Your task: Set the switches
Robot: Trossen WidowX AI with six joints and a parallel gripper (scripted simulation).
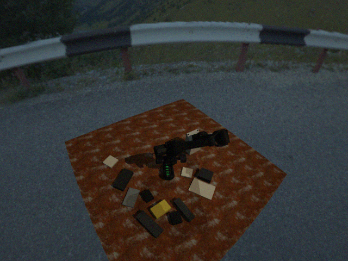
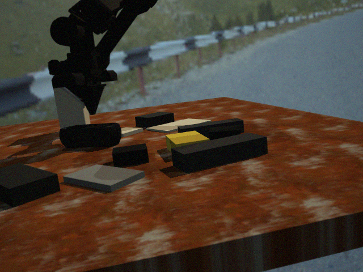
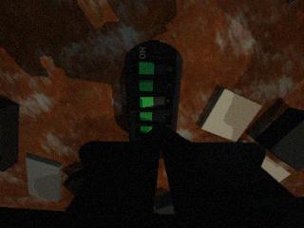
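Now: gripper tip 110 mm past the cream tile, 70 mm above it and 60 mm to the right of it. Round my gripper tip: cream plate (210 mm to the left, 120 mm behind, 70 mm below); grey plate (300 mm ahead, 70 mm below, 50 mm to the left); yellow block (200 mm to the left, 180 mm ahead, 60 mm below).
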